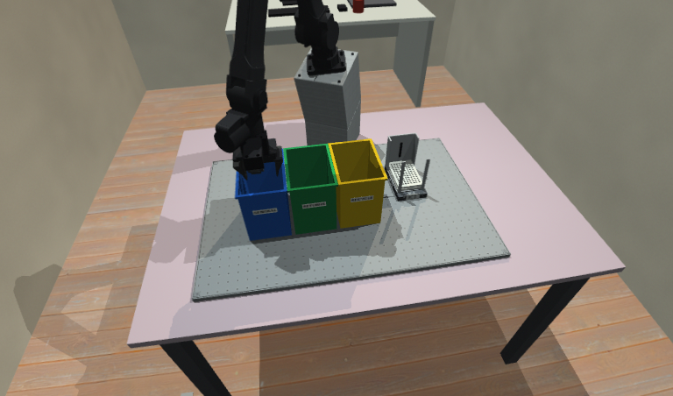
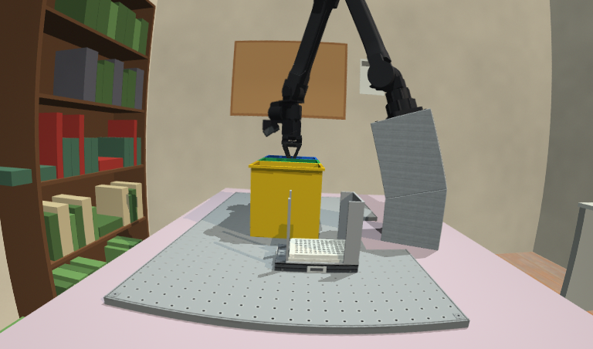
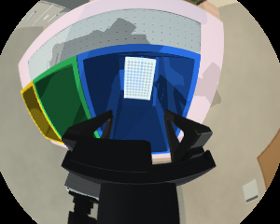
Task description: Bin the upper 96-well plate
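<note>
Right now my hand is 80 mm above the blue bin labelled GENERAL. From my hand the other things lie so: yellow bin (260 mm to the left, 80 mm below, 30 mm behind); then green bin (130 mm to the left, 80 mm below, 10 mm behind).
</note>
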